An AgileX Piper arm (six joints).
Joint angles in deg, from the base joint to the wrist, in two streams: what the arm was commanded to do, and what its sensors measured. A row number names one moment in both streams.
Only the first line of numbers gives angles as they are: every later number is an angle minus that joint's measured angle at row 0.
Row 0, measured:
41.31, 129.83, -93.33, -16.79, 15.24, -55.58
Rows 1 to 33, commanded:
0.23, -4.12, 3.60, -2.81, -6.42, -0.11
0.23, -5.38, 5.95, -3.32, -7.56, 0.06
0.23, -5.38, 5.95, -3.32, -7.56, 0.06
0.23, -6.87, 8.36, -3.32, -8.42, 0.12
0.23, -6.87, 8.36, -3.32, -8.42, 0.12
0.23, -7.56, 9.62, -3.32, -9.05, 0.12
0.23, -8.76, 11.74, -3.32, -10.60, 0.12
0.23, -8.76, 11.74, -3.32, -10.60, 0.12
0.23, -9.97, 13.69, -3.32, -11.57, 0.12
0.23, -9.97, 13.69, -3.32, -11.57, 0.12
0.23, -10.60, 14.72, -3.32, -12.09, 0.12
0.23, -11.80, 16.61, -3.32, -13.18, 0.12
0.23, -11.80, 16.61, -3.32, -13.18, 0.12
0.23, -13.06, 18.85, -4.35, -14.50, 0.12
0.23, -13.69, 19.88, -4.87, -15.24, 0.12
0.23, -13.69, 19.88, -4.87, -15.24, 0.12
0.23, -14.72, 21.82, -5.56, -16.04, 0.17
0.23, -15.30, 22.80, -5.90, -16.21, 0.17
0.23, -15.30, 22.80, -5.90, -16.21, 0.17
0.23, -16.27, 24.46, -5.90, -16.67, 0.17
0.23, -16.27, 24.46, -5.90, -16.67, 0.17
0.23, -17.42, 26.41, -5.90, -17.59, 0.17
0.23, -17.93, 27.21, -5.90, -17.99, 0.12
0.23, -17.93, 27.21, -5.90, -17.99, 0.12
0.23, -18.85, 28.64, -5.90, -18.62, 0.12
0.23, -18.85, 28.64, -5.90, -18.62, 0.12
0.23, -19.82, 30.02, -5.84, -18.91, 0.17
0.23, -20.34, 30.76, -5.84, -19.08, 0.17
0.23, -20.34, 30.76, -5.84, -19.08, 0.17
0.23, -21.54, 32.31, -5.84, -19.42, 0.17
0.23, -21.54, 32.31, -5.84, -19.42, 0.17
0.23, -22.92, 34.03, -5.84, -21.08, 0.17
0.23, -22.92, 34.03, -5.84, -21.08, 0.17
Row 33, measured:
0.00, -19.76, 32.65, -5.33, -15.24, 0.06
